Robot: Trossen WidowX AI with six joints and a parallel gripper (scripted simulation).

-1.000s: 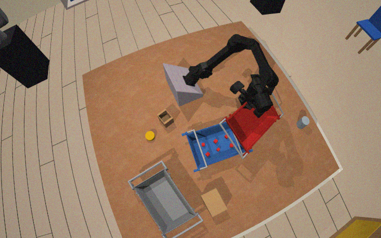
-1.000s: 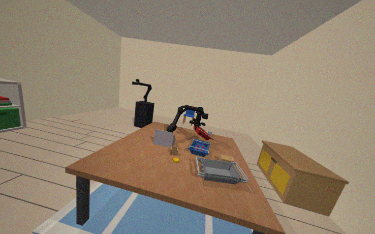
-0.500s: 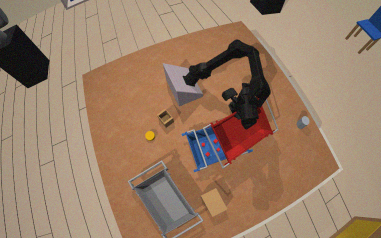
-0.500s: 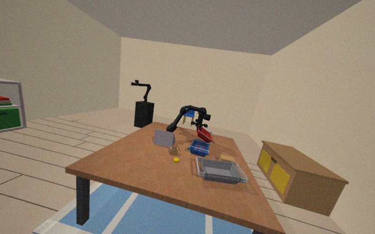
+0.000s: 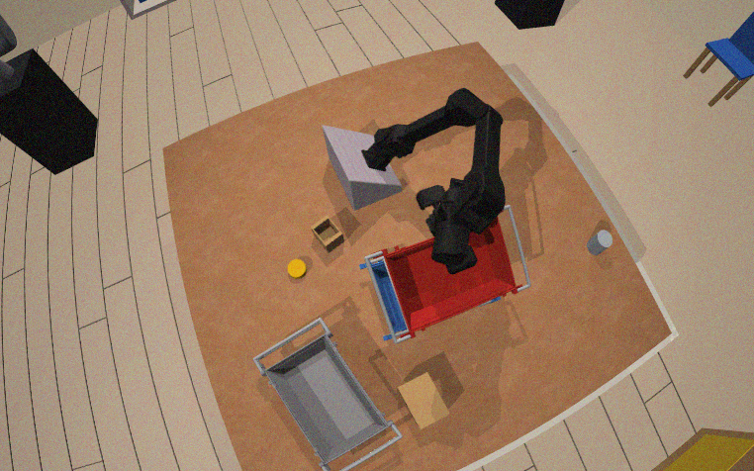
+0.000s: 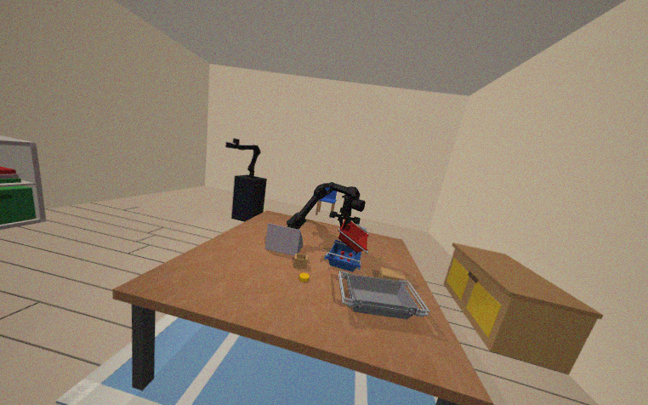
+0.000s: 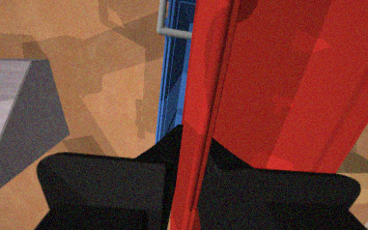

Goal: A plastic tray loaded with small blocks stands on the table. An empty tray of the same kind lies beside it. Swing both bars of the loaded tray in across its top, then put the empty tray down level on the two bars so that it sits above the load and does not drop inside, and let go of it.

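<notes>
My gripper tip is 80 mm short of the red tray. The rest, counted from my gripper tip: yellow disc (340 mm to the right, 170 mm below, 110 mm behind); cardboard box (230 mm to the right, 170 mm behind, 160 mm below); tan block (320 mm ahead, 150 mm to the right, 150 mm below).
</notes>
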